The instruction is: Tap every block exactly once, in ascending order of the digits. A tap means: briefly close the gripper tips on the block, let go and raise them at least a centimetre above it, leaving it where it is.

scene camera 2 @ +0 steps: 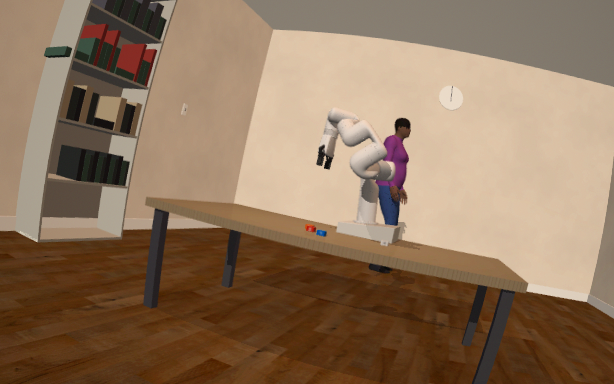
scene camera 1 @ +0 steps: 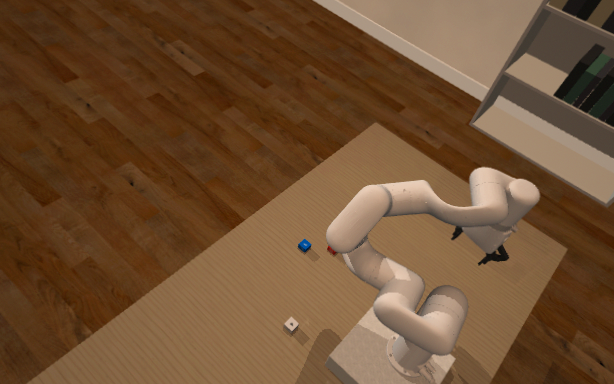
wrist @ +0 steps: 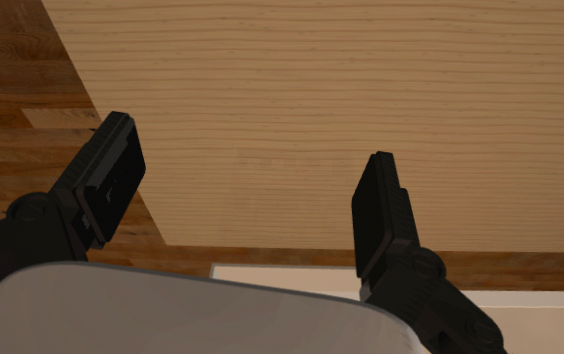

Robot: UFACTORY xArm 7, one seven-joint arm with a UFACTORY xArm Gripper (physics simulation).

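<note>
A blue block (scene camera 1: 304,245) (scene camera 2: 321,233) stands on the table (scene camera 1: 225,300) (scene camera 2: 200,213) (wrist: 300,75). A red block (scene camera 1: 331,250) (scene camera 2: 310,228) is close beside it, partly hidden by the arm in scene camera 1. A white block (scene camera 1: 291,325) (scene camera 2: 384,243) with a dark mark on top stands apart, near the robot's base. The digits are too small to read. My gripper (scene camera 1: 467,250) (scene camera 2: 323,166) (wrist: 251,158) is open and empty, high above the table and well away from the blocks. No block shows in the wrist view.
The arm's pale base block (scene camera 1: 350,350) (scene camera 2: 367,231) stands on the table. A bookshelf (scene camera 1: 540,155) (scene camera 2: 45,125) stands on the floor beyond one end of the table. A person (scene camera 2: 396,160) in a purple top stands behind the arm. The table's edge and corner show in the wrist view.
</note>
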